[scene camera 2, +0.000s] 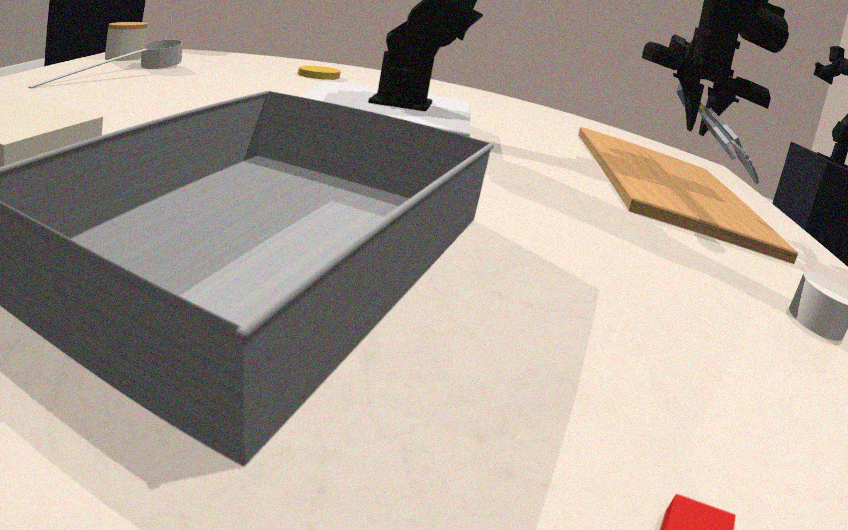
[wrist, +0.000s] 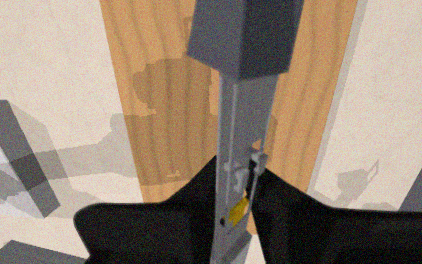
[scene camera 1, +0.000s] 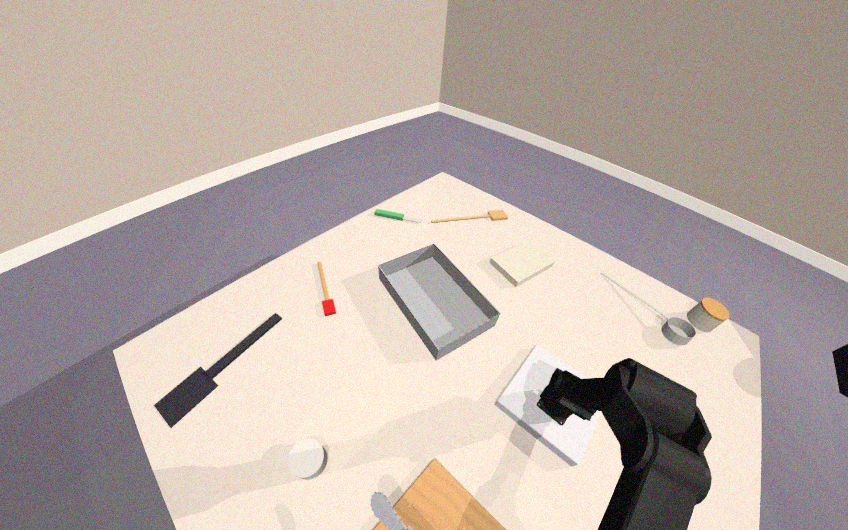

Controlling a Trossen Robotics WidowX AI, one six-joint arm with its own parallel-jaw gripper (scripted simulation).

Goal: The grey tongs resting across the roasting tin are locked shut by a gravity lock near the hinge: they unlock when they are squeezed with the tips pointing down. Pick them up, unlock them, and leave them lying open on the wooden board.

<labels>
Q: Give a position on a grey roasting tin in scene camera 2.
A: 216,265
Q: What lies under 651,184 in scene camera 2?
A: A wooden board.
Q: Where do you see a black spatula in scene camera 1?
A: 175,405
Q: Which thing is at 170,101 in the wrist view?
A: A wooden board.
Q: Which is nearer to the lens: the cork-lidded jar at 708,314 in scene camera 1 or the white puck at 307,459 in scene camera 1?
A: The white puck.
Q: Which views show my gripper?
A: Scene camera 2 and the wrist view only.
</labels>
